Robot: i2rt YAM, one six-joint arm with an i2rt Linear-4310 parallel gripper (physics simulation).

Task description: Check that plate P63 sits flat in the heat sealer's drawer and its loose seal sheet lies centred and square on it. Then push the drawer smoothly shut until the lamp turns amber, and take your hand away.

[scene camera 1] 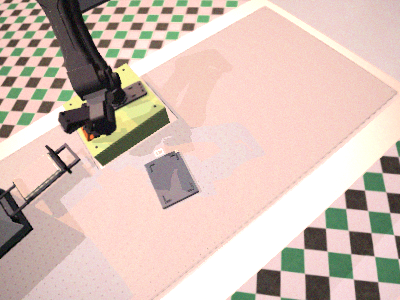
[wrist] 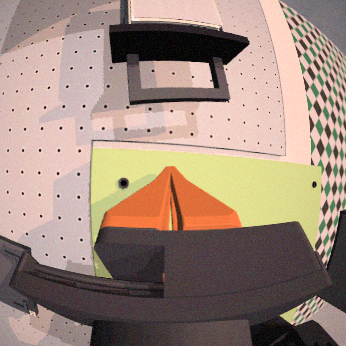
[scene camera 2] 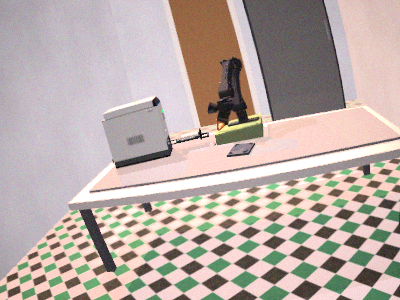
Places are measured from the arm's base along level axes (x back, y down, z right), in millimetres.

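Pixels of known places: gripper, fingertip midpoint: (scene camera 1: 89, 140) (wrist: 169, 173) (scene camera 2: 218, 130); arm's base at its link origin: (scene camera 1: 119, 100) (scene camera 2: 244, 122).
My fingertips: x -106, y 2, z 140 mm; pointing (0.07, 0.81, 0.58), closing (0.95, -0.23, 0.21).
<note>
Ahead of a thing's pixels: the offset from my fingertips to its top centre. "*": to the spot under its first point.
The white heat sealer {* dx -225, dy -112, dz +430 mm} (scene camera 2: 134, 134) stands at the table's left end, its small lamp {dx -14, dy -191, dz +320 mm} (scene camera 2: 162, 111) green. Its drawer is out; the black drawer front {* dx -30, dy -15, dz +100 mm} (scene camera 1: 59, 159) (wrist: 175, 42) and grey handle (scene camera 1: 71, 156) (wrist: 175, 94) face the arm. In the wrist view, a pale sheet {* dx -32, dy -14, dz +135 mm} (wrist: 170, 10) lies on a plate with a light rim {* dx -25, dy -12, dz +123 mm} (wrist: 175, 22) behind the drawer front. Their near edges look about parallel; the rest is cut off, so centring cannot be told. My gripper (scene camera 1: 88, 134) (scene camera 2: 221, 127) (wrist: 169, 173) is shut and empty, over the yellow-green block, apart from the handle.
The yellow-green block (scene camera 1: 132, 135) (scene camera 2: 240, 132) (wrist: 270, 190) under the arm stands beside the handle. A flat grey tray {dx -219, dy +50, dz -184 mm} (scene camera 1: 171, 180) (scene camera 2: 241, 149) with corner marks lies before it, by a small white label {* dx -114, dy +68, dz -187 mm} (scene camera 1: 159, 152). The sealer's dark edge {* dx -168, dy +18, dz +273 mm} (scene camera 1: 20, 227) is at the lower left.
</note>
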